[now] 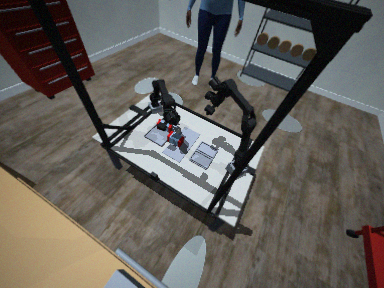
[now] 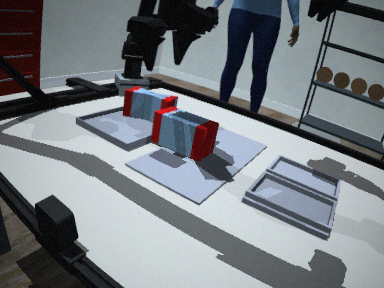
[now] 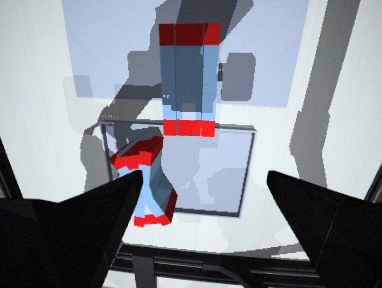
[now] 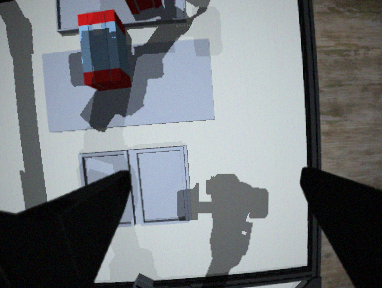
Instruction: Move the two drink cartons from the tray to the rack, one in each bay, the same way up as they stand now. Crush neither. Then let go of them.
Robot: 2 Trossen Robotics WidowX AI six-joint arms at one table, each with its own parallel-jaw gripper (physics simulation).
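Seen in the pictures: left gripper, fingertip midpoint: (image 1: 167, 127) (image 2: 164, 67) (image 3: 205, 176); right gripper, fingertip midpoint: (image 2: 314, 19) (image 4: 214, 177); left arm's base, link origin: (image 1: 155, 104) (image 2: 131, 76).
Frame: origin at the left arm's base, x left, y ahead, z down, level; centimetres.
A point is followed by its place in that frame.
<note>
One light-blue carton with red ends (image 1: 175, 139) @(z -1.6, x 0.0, y 45.8 cm) (image 2: 175, 134) @(z 1.5, x -1.3, y 44.7 cm) (image 3: 189, 75) @(z -1.6, x 1.9, y 44.0 cm) (image 4: 102, 50) @(z -1.6, x 2.2, y 43.4 cm) lies on its side, reaching from the tray's edge over the flat panel. The other carton (image 2: 145, 103) @(z 0.7, x -2.8, y 27.6 cm) (image 3: 150, 187) @(z -1.6, x -1.9, y 28.5 cm) is pinched narrow at its middle and lies tilted in the tray (image 2: 102, 135) @(z 4.9, x -14.8, y 37.1 cm) (image 3: 248, 175) @(z 3.9, x -14.9, y 36.7 cm) (image 4: 70, 31) @(z 4.7, x -8.7, y 42.1 cm). The two-bay rack (image 2: 287, 216) @(z 4.5, x 8.4, y 69.9 cm) (image 4: 134, 161) @(z 3.5, x 14.9, y 58.8 cm) holds no carton. My left gripper (image 2: 163, 65) @(z -10.8, x -3.7, y 39.2 cm) (image 3: 205, 176) @(z -10.8, x -3.7, y 39.2 cm) is open and empty above the tray side. My right gripper (image 1: 210, 102) (image 4: 214, 177) @(z -27.5, x 23.4, y 49.8 cm) is open and empty, high on the rack side.
A thin flat panel (image 2: 175, 182) (image 4: 175, 100) lies between tray and rack. Black frame posts stand at the table's sides. A person (image 1: 212, 35) stands behind the table. A shelf unit and a red drawer cabinet (image 1: 50, 45) stand farther back.
</note>
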